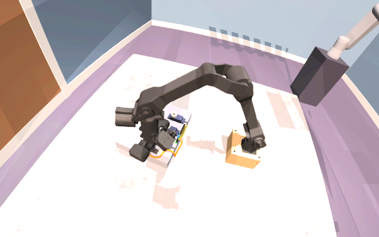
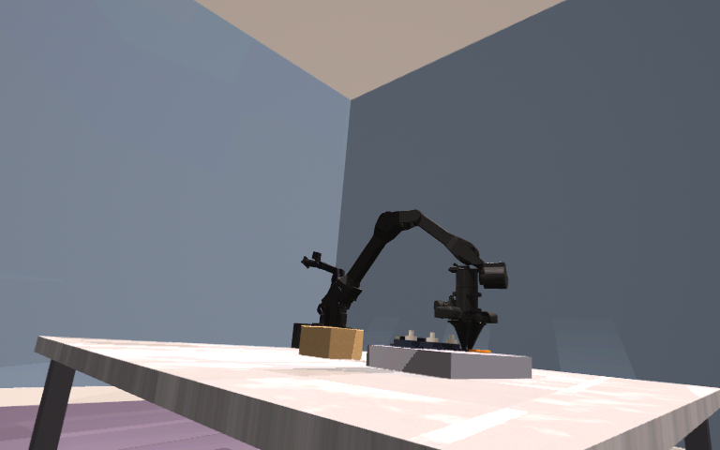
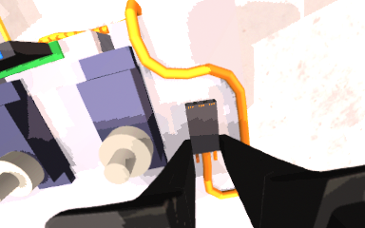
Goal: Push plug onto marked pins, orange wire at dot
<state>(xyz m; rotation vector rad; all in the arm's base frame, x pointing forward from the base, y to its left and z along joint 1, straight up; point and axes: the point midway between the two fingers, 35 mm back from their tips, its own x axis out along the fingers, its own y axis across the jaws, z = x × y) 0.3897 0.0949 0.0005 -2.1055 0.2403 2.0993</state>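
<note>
My gripper tip is 9 cm past the blue band, 8 cm to the left of it and 2 cm below it. The rest, counted from my gripper tip: grey holder 6 cm ahead, 13 cm to the right, 3 cm below; black pin header 10 cm behind, 11 cm to the right, 1 cm above.
</note>
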